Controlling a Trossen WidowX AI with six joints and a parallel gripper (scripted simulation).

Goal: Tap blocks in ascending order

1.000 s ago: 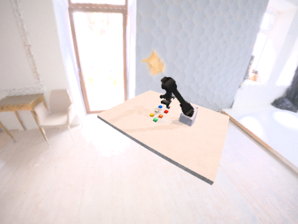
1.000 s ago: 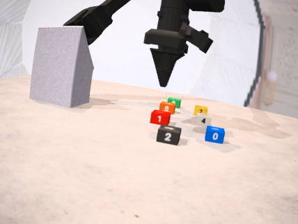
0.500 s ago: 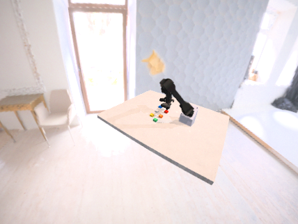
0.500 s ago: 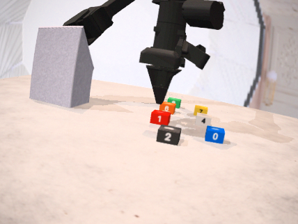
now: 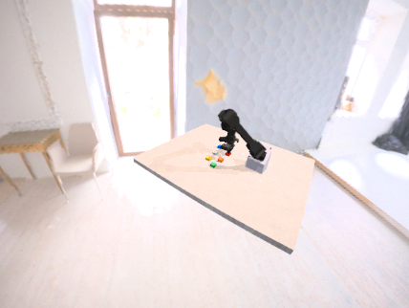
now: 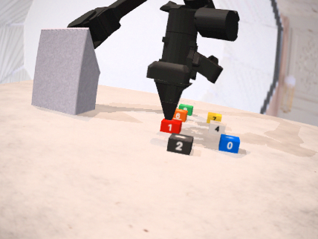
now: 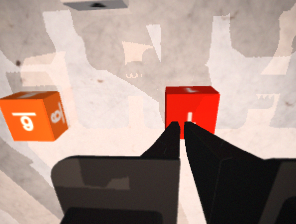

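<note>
Right now my gripper tip is 10 mm short of the red 1 block, 10 mm to the left of it and 10 mm above it. Round my gripper tip: white 4 block 90 mm ahead, 50 mm to the left, 10 mm below; then black 2 block 40 mm ahead, 110 mm to the right, 10 mm below; then orange 6 block 110 mm to the left, 10 mm below.
</note>
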